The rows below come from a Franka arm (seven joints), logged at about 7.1 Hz.
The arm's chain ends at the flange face. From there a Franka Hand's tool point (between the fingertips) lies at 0.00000 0.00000 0.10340 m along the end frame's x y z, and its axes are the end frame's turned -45 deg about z.
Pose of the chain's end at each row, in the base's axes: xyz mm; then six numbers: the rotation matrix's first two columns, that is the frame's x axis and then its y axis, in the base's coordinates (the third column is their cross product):
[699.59 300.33 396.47 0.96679 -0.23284 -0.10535 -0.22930 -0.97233 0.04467]
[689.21 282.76 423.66 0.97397 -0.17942 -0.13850 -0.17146 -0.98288 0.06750]
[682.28 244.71 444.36 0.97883 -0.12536 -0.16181 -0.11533 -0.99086 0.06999]
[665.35 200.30 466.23 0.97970 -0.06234 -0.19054 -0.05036 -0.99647 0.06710]
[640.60 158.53 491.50 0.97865 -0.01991 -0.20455 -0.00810 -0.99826 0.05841]
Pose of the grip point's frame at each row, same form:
[687.92 298.36 293.75 0.84576 0.52290 -0.10608 0.52148 -0.85218 -0.04291]
[673.88 278.42 321.49 0.80994 0.56813 -0.14566 0.56746 -0.82187 -0.05020]
[664.79 239.56 342.58 0.77369 0.61200 -0.16391 0.61059 -0.78929 -0.06493]
[645.29 194.49 364.96 0.72836 0.66053 -0.18218 0.65714 -0.74869 -0.08729]
[619.37 152.79 390.47 0.69774 0.69180 -0.18594 0.68628 -0.71995 -0.10334]

